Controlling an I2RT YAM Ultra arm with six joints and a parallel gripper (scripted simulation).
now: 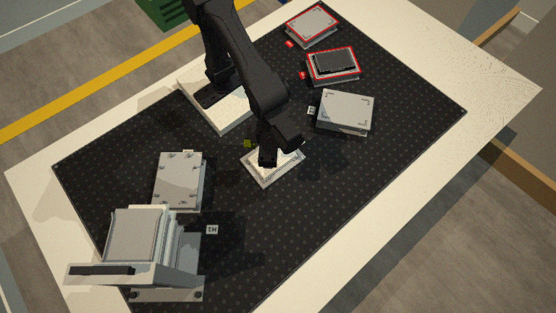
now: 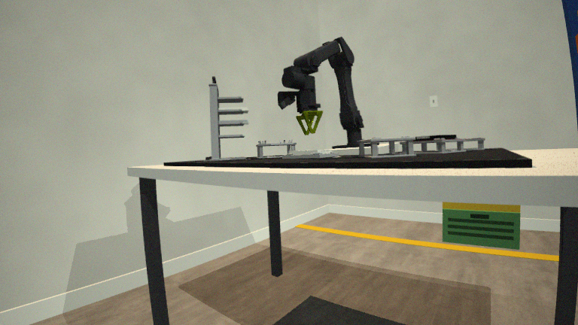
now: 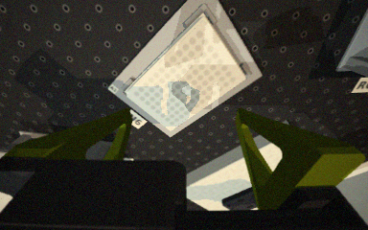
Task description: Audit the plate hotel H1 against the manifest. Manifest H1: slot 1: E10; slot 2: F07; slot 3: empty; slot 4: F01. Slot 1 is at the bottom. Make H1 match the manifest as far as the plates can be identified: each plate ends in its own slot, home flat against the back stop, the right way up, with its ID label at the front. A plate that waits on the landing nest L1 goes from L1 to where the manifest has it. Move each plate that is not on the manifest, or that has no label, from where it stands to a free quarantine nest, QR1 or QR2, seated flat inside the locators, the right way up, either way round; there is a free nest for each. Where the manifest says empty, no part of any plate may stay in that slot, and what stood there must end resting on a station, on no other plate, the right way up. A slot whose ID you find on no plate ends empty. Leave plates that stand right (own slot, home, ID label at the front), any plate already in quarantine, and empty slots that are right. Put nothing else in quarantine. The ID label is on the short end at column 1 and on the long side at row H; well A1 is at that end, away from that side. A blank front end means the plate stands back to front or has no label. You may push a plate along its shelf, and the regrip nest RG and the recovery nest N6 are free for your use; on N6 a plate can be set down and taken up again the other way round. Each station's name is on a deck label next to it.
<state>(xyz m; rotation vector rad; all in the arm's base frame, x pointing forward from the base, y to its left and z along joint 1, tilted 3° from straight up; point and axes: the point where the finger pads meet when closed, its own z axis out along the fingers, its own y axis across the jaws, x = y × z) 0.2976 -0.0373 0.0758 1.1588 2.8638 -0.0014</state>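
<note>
Right now the white well plate is 70 mm below my hand. From my hand the other things lie so: recovery nest N6: 80 mm below; then N6 deck label: 10 mm ahead, 110 mm to the left, 90 mm below; then A1 mark: 60 mm ahead, 70 mm to the left, 80 mm below.
</note>
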